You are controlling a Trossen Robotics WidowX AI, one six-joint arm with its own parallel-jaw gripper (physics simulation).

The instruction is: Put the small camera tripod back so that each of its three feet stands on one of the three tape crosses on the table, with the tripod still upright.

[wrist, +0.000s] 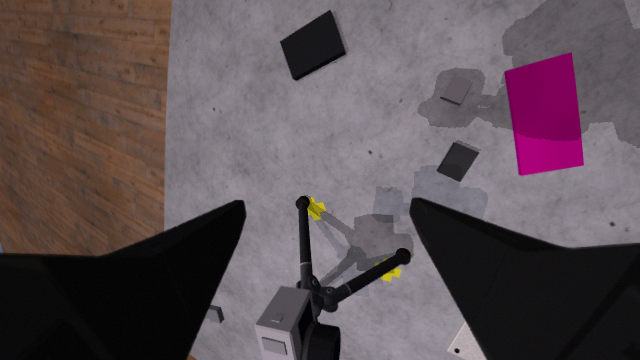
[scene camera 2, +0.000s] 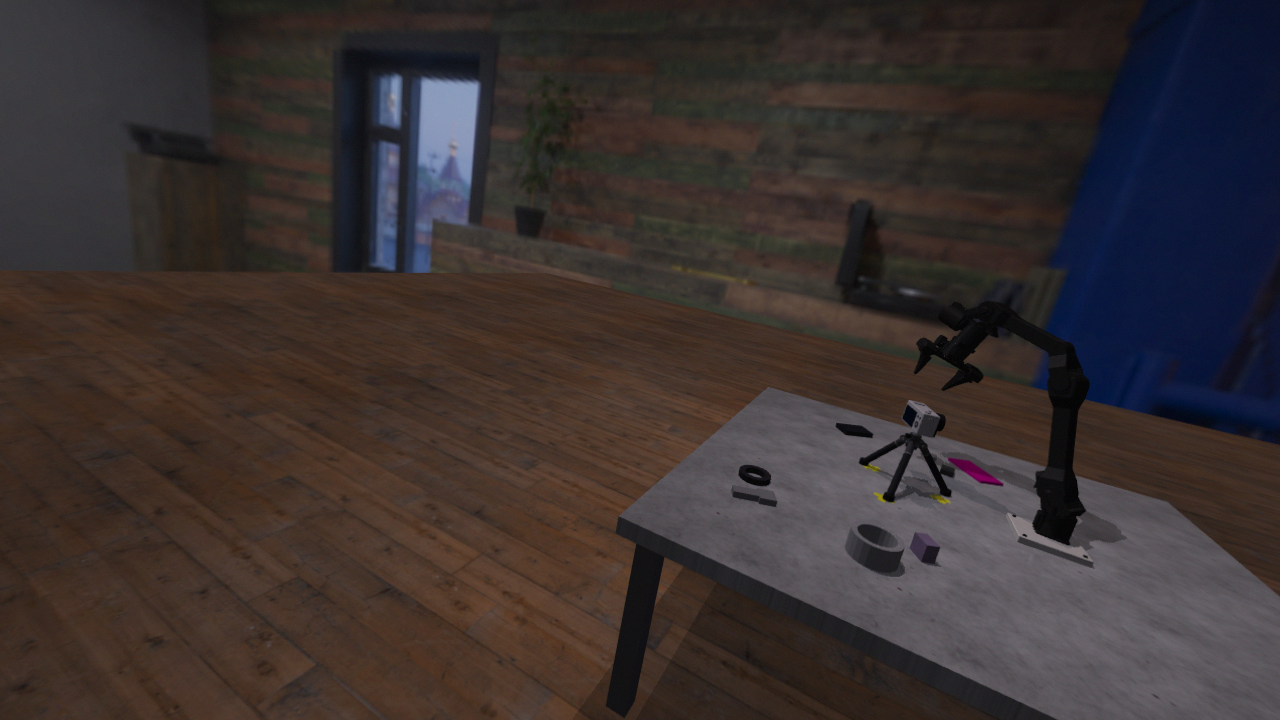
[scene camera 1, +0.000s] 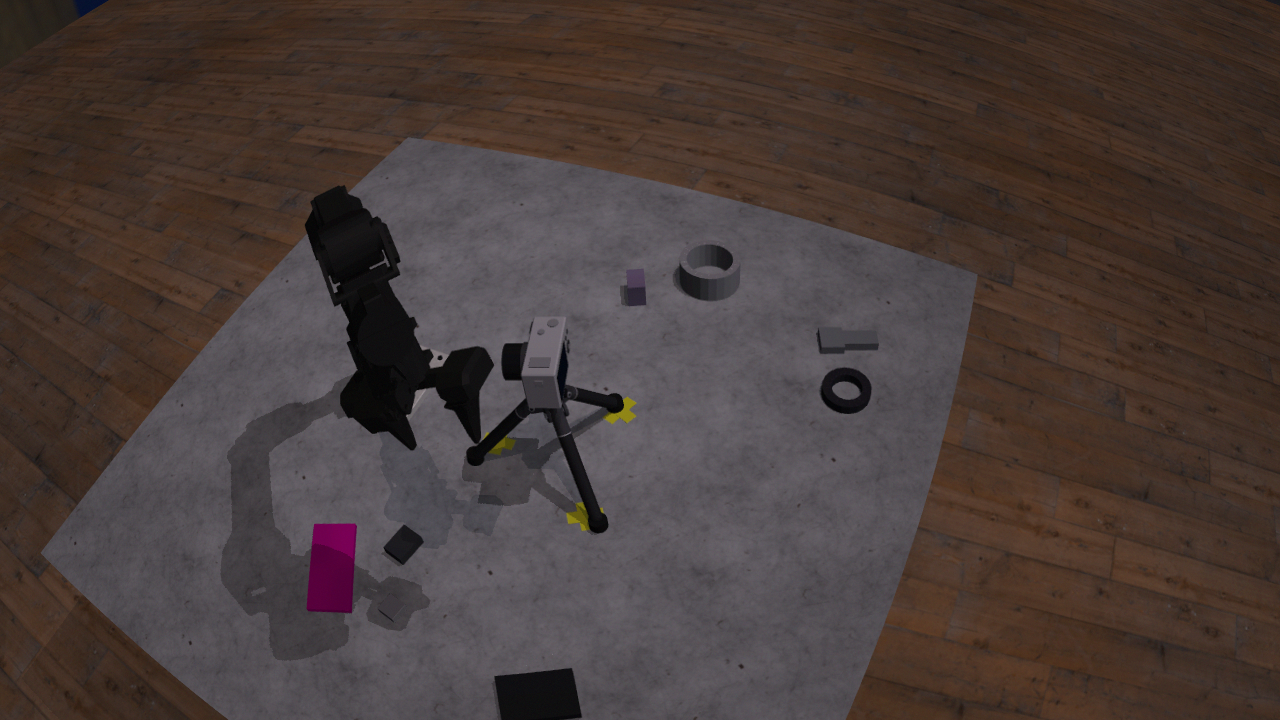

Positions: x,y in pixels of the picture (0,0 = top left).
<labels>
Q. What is my gripper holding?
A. Nothing.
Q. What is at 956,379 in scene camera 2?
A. My gripper.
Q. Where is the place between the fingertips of my gripper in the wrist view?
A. At 328,206
</labels>
